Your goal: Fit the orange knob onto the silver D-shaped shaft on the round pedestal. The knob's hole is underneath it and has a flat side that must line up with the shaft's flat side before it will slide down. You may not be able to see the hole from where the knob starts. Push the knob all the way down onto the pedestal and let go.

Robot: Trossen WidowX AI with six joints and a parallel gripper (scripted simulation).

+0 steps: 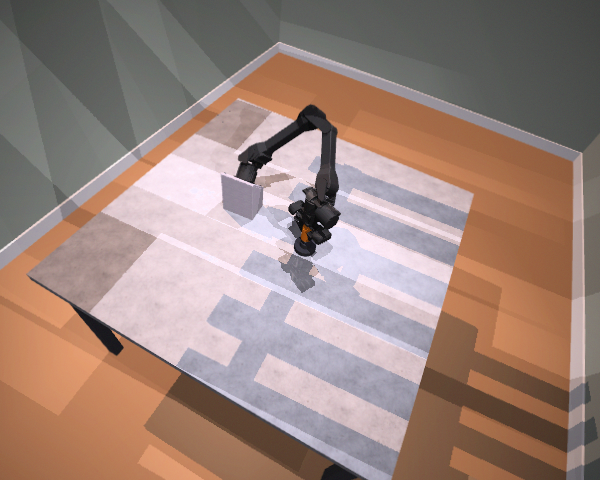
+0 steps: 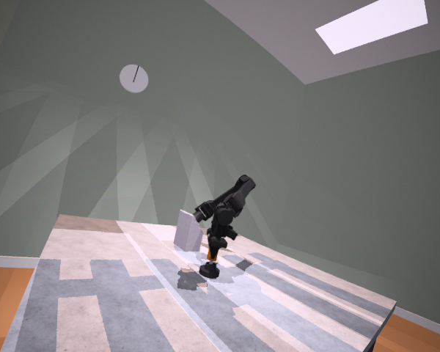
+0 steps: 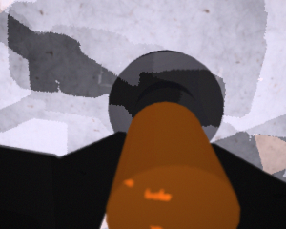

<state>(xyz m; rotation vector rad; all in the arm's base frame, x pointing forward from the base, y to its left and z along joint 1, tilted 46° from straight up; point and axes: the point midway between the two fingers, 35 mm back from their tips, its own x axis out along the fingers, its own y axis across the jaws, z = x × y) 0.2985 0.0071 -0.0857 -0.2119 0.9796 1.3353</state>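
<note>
Now: the orange knob 30 mm above my gripper tip. The rest, counted from my gripper tip: round pedestal 40 mm below.
</note>
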